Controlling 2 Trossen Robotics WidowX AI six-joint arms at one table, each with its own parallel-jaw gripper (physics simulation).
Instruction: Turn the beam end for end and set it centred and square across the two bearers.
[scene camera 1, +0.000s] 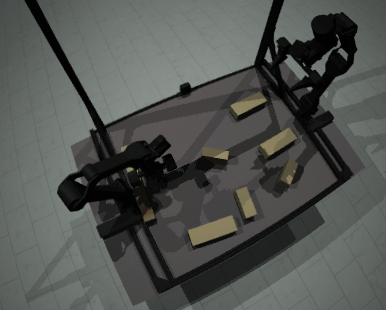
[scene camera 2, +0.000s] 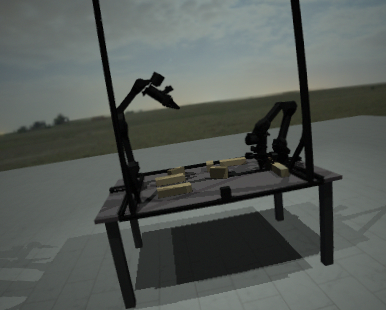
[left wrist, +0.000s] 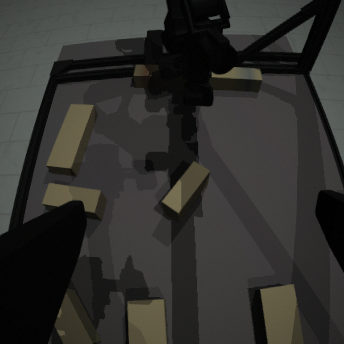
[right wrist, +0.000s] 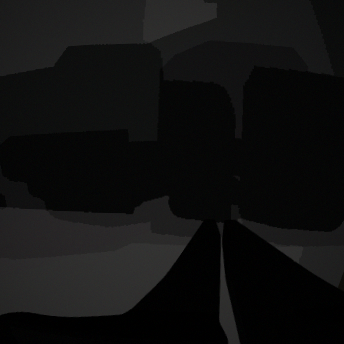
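Pixels of known places: left gripper, between the fingertips: (scene camera 1: 278, 80) (scene camera 2: 179, 108) (left wrist: 202, 207); right gripper, between the fingertips: (scene camera 2: 260, 169) (right wrist: 217, 230); left arm's base, origin of its link: (scene camera 1: 302, 113); right arm's base, origin of its link: (scene camera 1: 125, 200) (scene camera 2: 283, 163).
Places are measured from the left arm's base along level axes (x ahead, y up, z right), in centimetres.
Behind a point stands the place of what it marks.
A pale wooden piece with a reddish end (scene camera 1: 149, 216) {z -10.6, x 85.1, y 2.5 cm} (left wrist: 142, 75) {z -9.7, x 83.2, y 2.3 cm} and a pale piece with a bluish mark (scene camera 1: 125, 149) (left wrist: 240, 79) show on either side of my right arm, roughly in line. The middle is hidden, so I cannot tell whether they are one beam. Two roughly parallel blocks, one (scene camera 1: 248, 105) {z 14.8, x 24.2, y 1.9 cm} (scene camera 2: 174, 190) {z 19.1, x 23.0, y 0.7 cm} (left wrist: 281, 315) {z 15.7, x 26.8, y 1.9 cm} and another (scene camera 1: 278, 143) {z -7.8, x 22.8, y 1.9 cm} (scene camera 2: 170, 180) {z -3.9, x 21.8, y 0.2 cm} (left wrist: 147, 322) {z -7.1, x 26.8, y 1.9 cm}, lie apart near my left arm; whether they are the bearers is unclear. My right gripper (right wrist: 217, 230) {z 3.2, x 75.7, y -0.5 cm} is shut, nothing visible between its tips. My left gripper (scene camera 2: 178, 107) {z -0.2, x 33.0, y 41.4 cm} (left wrist: 202, 207) {z -0.2, x 33.0, y 41.4 cm} is open and empty, high above the table.
A short block (scene camera 1: 215, 154) {z -0.4, x 51.1, y 4.4 cm} (scene camera 2: 219, 172) {z 2.4, x 50.7, y 1.8 cm} (left wrist: 184, 190) {z -0.2, x 49.8, y 4.4 cm} lies mid-table. A longer block (scene camera 1: 213, 231) {z -26.6, x 66.2, y 1.9 cm} (left wrist: 72, 137) {z -25.4, x 64.9, y 1.9 cm}, a short one (scene camera 1: 245, 203) {z -23.2, x 50.3, y 3.1 cm} (left wrist: 62, 192) {z -24.7, x 50.6, y 3.1 cm} and another (scene camera 1: 288, 173) {z -21.5, x 27.4, y 3.1 cm} (left wrist: 80, 320) {z -18.5, x 26.7, y 3.0 cm} lie toward the lower edge in scene camera 1. Dark rails and posts border the table.
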